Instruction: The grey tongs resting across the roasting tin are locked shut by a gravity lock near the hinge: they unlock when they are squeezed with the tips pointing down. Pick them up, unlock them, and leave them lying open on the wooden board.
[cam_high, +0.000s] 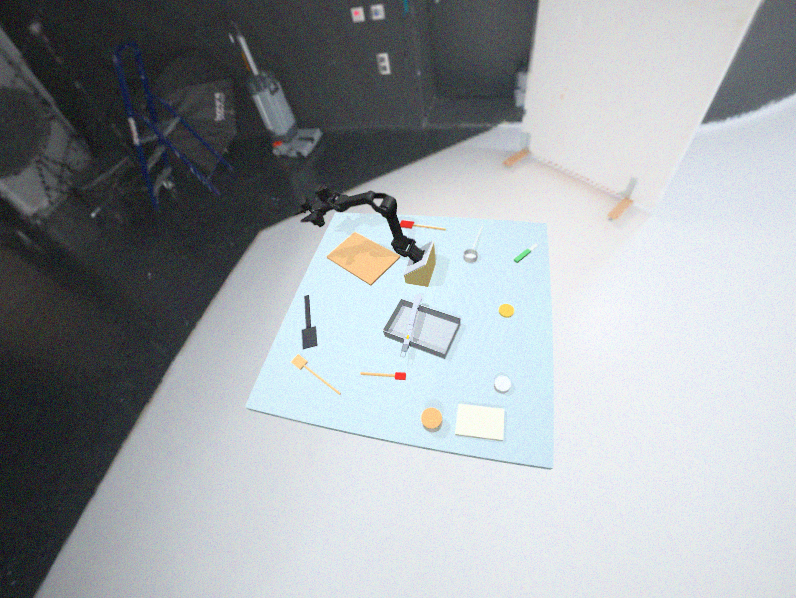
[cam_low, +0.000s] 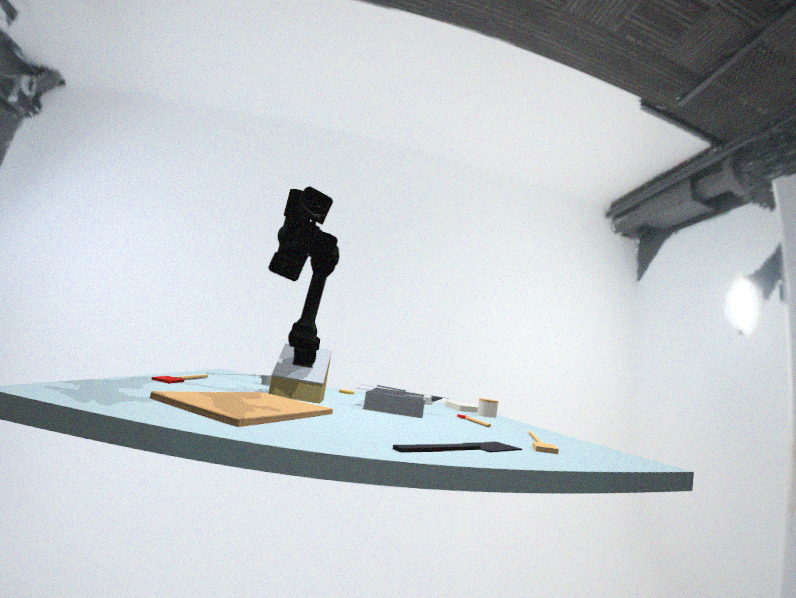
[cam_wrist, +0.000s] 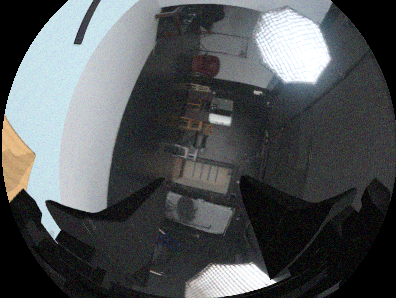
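Right now my gripper tip is 63 cm to the right of the yellow lock piece, 37 cm short of it and 29 cm above it. The rest, counted from my gripper tip: roasting tin 67 cm to the left, 33 cm below, 29 cm ahead; black spatula 37 cm ahead, 35 cm below, 11 cm to the left; wooden board 35 cm below, 23 cm to the left, 10 cm behind.
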